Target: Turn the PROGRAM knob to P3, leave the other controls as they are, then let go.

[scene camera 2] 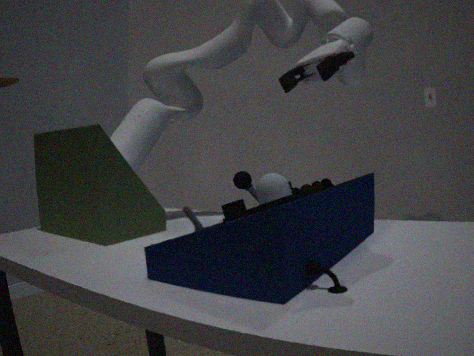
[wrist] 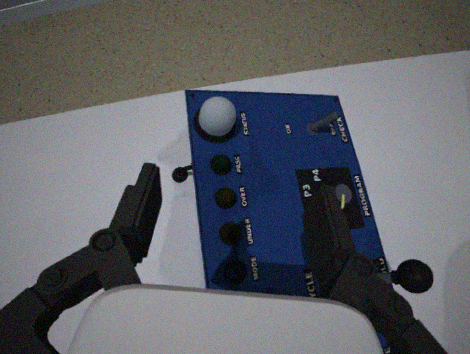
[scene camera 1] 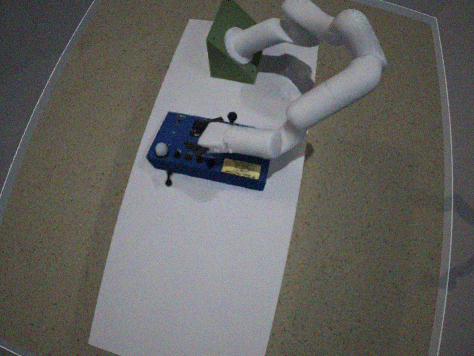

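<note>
My gripper (scene camera 1: 201, 134) (scene camera 2: 306, 77) (wrist: 237, 191) is open and empty, high above the blue control panel (scene camera 1: 210, 176) (scene camera 2: 215, 265) (wrist: 270, 150). In the wrist view, the PROGRAM knob (wrist: 343, 192) is round and grey, on a dark square plate. Its yellow pointer mark runs toward the lower edge of that view, not toward the P3 label (wrist: 306, 190) or the P4 label (wrist: 316, 175). The right finger appears over part of the plate, beside the knob, and hides the plate's lower left part. The knob is not clear in the scene views.
The CHECK toggle (wrist: 322, 122) leans toward OFF. A black ball lever (scene camera 1: 232, 116) (scene camera 2: 242, 180) (wrist: 412, 276) stands up near the knob's side. A white STATUS dome (scene camera 1: 161, 148) (scene camera 2: 273, 187) (wrist: 217, 116) and several lamps line the panel. A green wedge block (scene camera 1: 231, 65) (scene camera 2: 75, 185) stands at the arm's base.
</note>
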